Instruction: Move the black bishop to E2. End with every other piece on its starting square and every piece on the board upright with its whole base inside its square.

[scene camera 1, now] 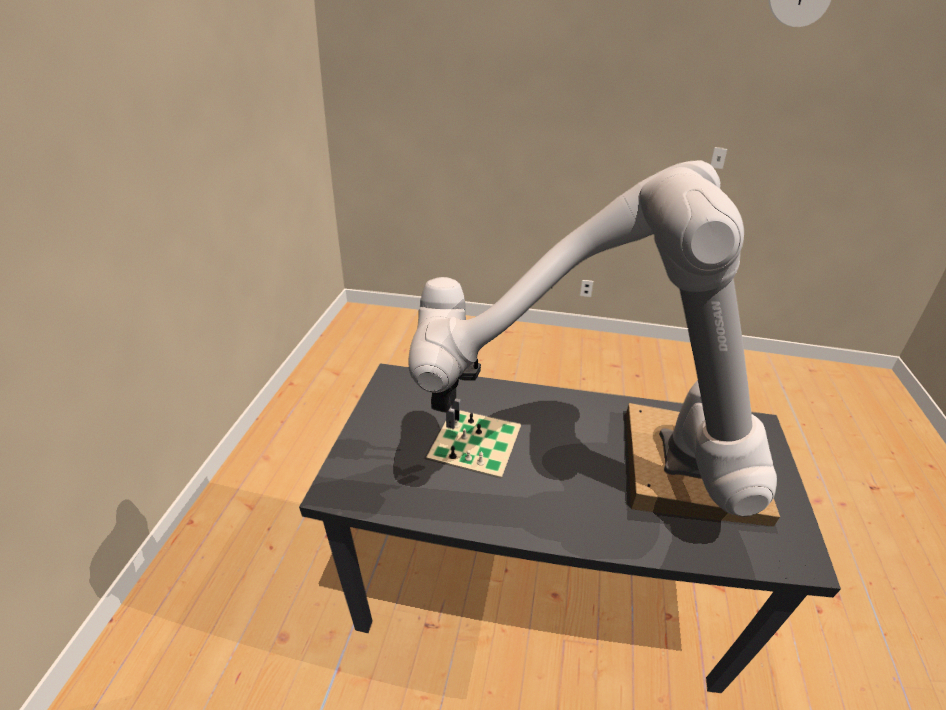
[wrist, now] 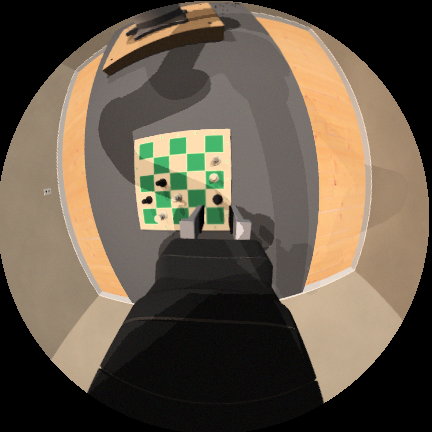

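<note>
The black bishop stands on the cream square E2 of the green-and-cream board. It looks upright, with its base seemingly inside the square. My gripper is open and empty, raised above the board near the row 1 edge. Other black pieces stand on B3 and A2. Pale pieces stand on E3, E4, C2 and B1. The fingers partly hide row 1.
The board lies on a dark grey table. The arm's wooden base block stands at the right end of the table in the scene view, beyond the row 5 side of the board. Arm shadows cross the table and board.
</note>
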